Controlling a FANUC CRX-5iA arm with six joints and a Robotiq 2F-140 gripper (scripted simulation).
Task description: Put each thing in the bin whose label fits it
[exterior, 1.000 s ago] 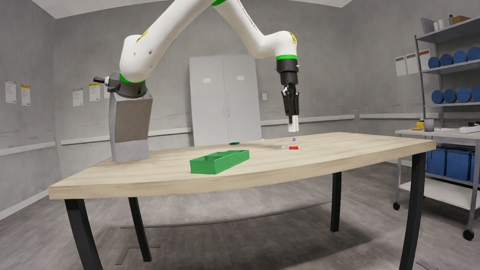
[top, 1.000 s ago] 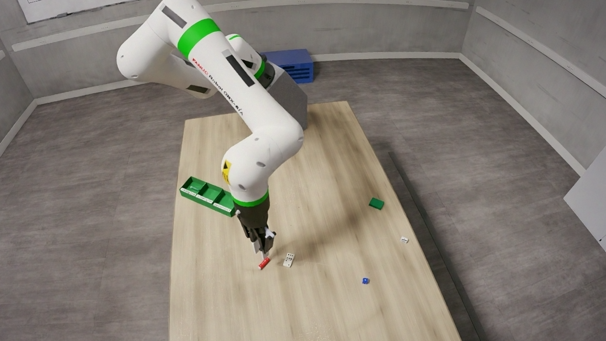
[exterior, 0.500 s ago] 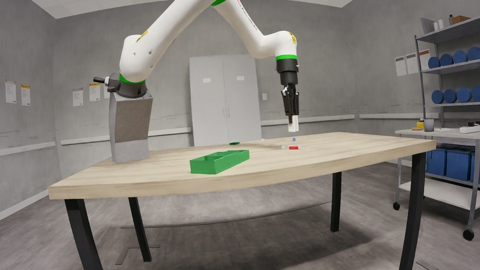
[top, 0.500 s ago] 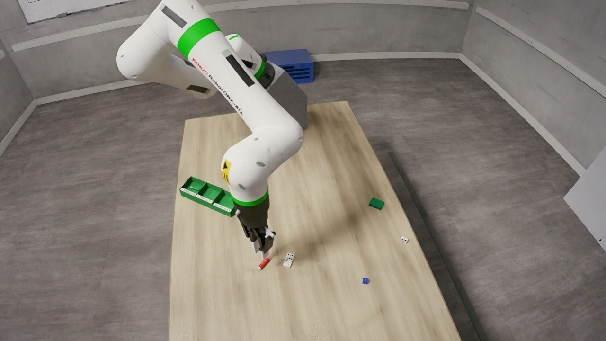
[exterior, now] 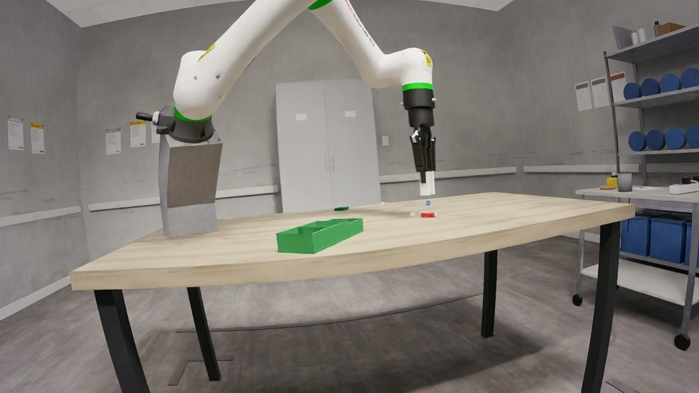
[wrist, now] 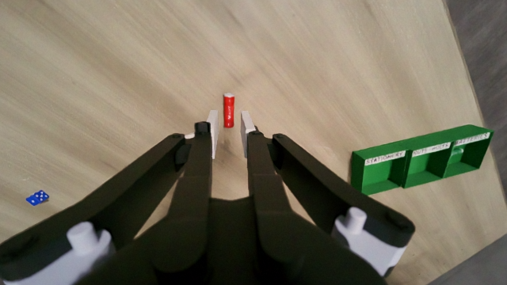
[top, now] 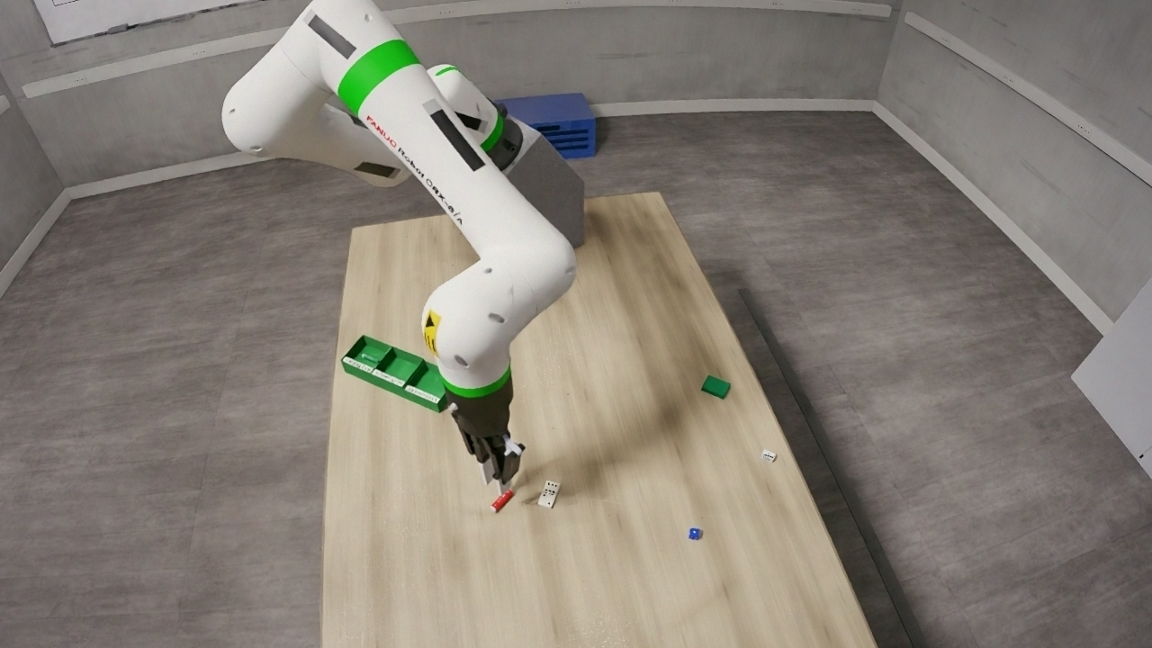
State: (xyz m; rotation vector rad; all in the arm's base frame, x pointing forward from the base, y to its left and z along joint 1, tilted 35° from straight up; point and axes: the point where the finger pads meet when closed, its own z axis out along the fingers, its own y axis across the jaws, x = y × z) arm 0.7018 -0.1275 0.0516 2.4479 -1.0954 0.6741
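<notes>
My hand is 90 mm above the red stick-like piece. Also, from my hand: white domino (90 mm to the left, 90 mm below, 10 mm ahead); then blue die (310 mm to the left, 160 mm ahead, 90 mm below); then green three-compartment bin (340 mm behind, 150 mm to the right, 80 mm below).
</notes>
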